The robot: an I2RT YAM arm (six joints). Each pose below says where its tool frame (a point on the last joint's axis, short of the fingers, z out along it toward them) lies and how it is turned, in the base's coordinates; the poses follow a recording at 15 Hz.
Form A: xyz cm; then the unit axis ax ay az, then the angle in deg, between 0 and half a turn.
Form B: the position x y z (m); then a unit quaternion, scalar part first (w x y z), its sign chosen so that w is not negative. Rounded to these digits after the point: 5 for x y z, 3 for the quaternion.
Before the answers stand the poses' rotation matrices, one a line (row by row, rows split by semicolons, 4 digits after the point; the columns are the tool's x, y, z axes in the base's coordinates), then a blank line. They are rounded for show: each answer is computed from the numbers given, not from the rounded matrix.
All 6 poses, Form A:
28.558 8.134 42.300 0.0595 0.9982 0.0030 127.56
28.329 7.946 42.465 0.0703 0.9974 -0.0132 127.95
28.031 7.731 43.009 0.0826 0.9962 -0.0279 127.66
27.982 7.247 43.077 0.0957 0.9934 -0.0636 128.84
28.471 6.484 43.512 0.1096 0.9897 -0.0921 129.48
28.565 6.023 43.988 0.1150 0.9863 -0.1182 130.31
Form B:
-0.6039 0.0932 0.7916; 0.0980 0.9943 -0.0423; -0.7910 0.0520 -0.6096
-0.6070 0.1237 0.7850; 0.1028 0.9917 -0.0767; -0.7880 0.0342 -0.6147
-0.6000 0.1546 0.7849; 0.1105 0.9878 -0.1102; -0.7923 0.0206 -0.6097
-0.6122 0.2042 0.7638; 0.1051 0.9785 -0.1773; -0.7836 -0.0283 -0.6206
-0.6162 0.2485 0.7474; 0.1064 0.9665 -0.2337; -0.7804 -0.0645 -0.6219
-0.6251 0.2769 0.7297; 0.0967 0.9552 -0.2797; -0.7745 -0.1043 -0.6239

0.28558 0.08134 0.42300 0.442 0.053 0.896 0.003
0.28329 0.07946 0.42465 0.439 0.063 0.896 -0.012
0.28031 0.07731 0.43009 0.441 0.074 0.894 -0.025
0.27982 0.07247 0.43077 0.432 0.086 0.896 -0.057
0.28471 0.06484 0.43512 0.427 0.099 0.895 -0.083
0.28565 0.06023 0.43988 0.420 0.104 0.895 -0.107

